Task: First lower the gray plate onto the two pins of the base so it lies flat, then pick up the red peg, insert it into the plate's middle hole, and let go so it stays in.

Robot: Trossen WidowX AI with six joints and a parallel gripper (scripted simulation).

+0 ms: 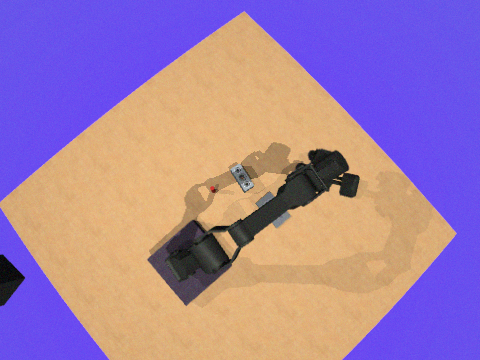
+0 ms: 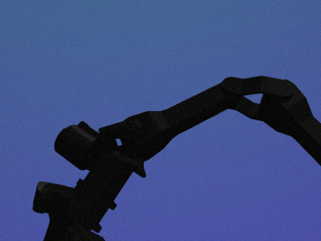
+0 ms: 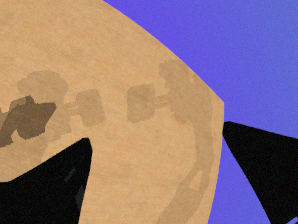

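My gripper tip is 15 cm past the gray plate, 24 cm to the right of it and 16 cm above it. Round my gripper tip: base: 17 cm behind, 8 cm to the left, 19 cm below; then red peg: 25 cm behind, 30 cm to the left, 16 cm below.
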